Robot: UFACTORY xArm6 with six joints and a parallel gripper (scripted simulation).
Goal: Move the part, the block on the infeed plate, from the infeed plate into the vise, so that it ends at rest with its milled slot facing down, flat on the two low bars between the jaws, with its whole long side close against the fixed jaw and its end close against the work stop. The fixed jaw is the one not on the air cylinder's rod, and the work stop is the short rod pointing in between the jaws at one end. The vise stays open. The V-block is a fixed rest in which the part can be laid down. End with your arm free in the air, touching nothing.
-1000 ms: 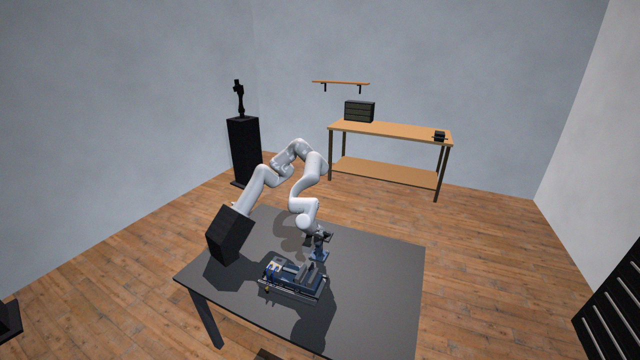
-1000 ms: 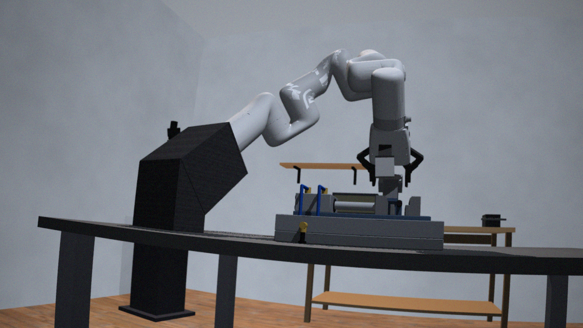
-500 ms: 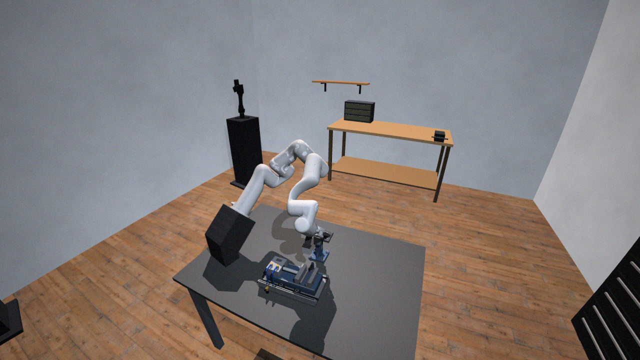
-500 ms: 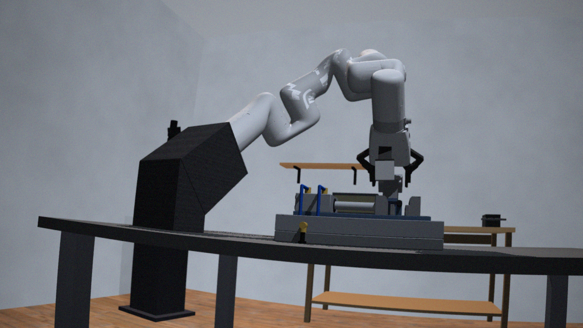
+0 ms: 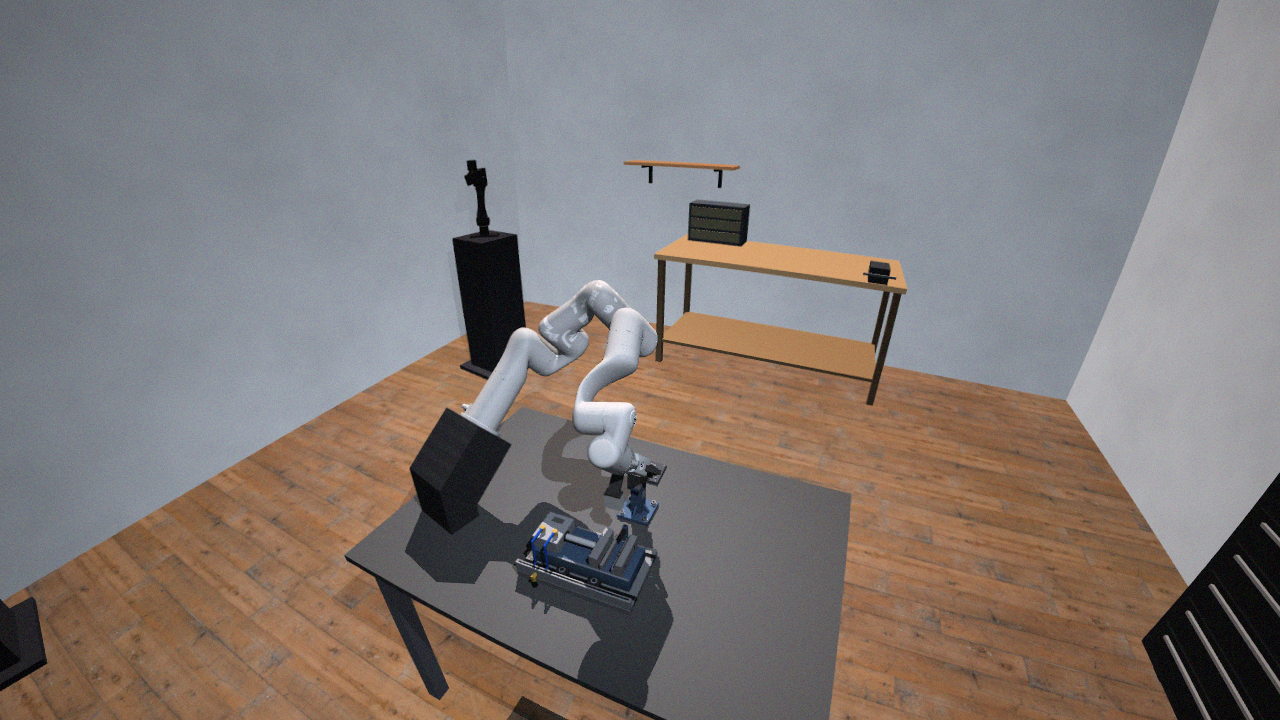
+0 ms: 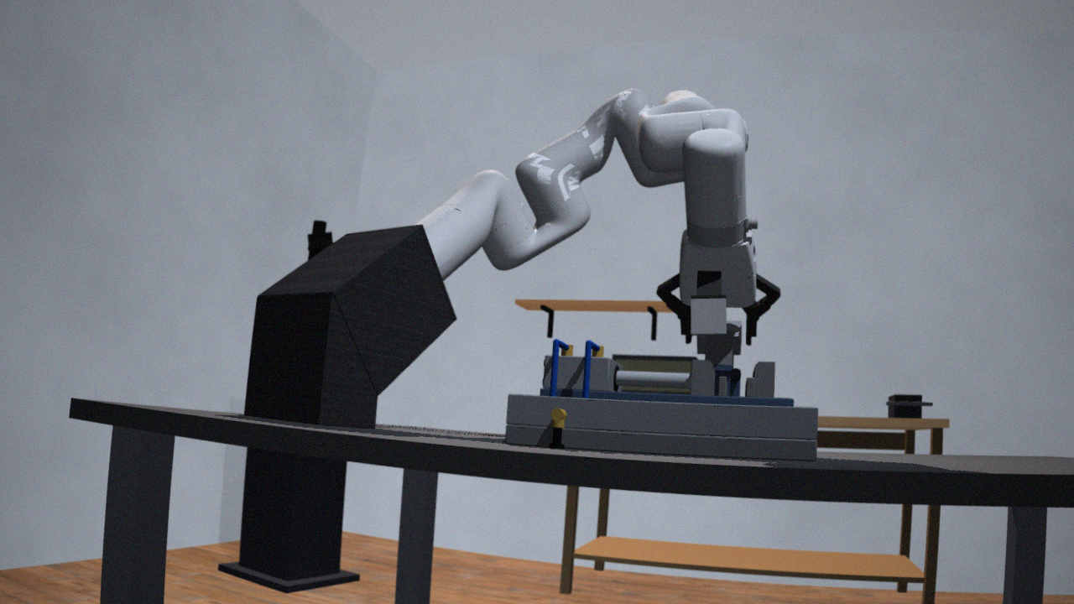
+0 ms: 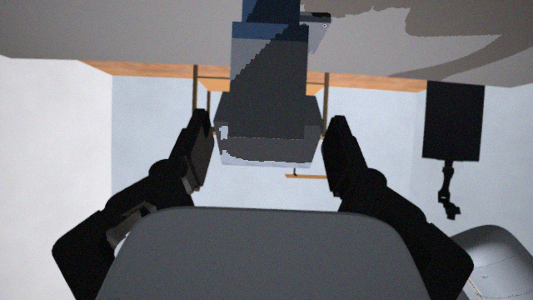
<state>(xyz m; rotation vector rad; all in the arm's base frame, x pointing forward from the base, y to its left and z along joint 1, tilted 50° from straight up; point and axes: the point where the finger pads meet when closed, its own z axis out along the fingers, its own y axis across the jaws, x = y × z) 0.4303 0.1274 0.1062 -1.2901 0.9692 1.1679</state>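
The part lies 1 cm to the left of my hand and 1 cm below it. Also, from my hand: moving jaw (4 cm ahead, 21 cm to the right, 9 cm below); work stop (6 cm ahead, 16 cm to the right, 7 cm below); fixed jaw (10 cm ahead, 20 cm to the right, 9 cm below).
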